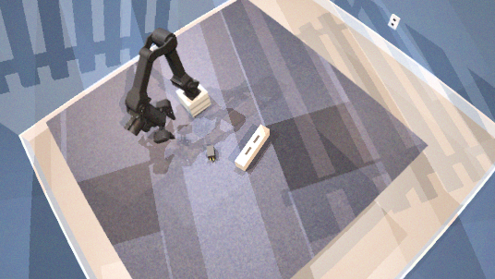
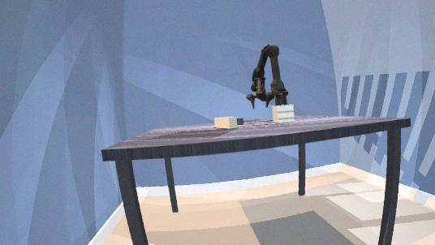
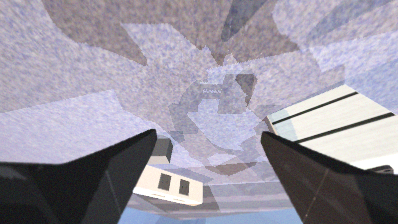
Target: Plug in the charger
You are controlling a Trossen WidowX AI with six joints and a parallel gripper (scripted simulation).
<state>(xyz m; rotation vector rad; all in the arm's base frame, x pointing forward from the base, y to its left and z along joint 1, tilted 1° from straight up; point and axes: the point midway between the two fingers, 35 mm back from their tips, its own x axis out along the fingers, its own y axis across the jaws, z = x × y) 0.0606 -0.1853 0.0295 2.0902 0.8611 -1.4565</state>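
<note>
The dark two-prong charger is 180 mm ahead of my gripper tip, 30 mm to the left of it and 70 mm below it.
</note>
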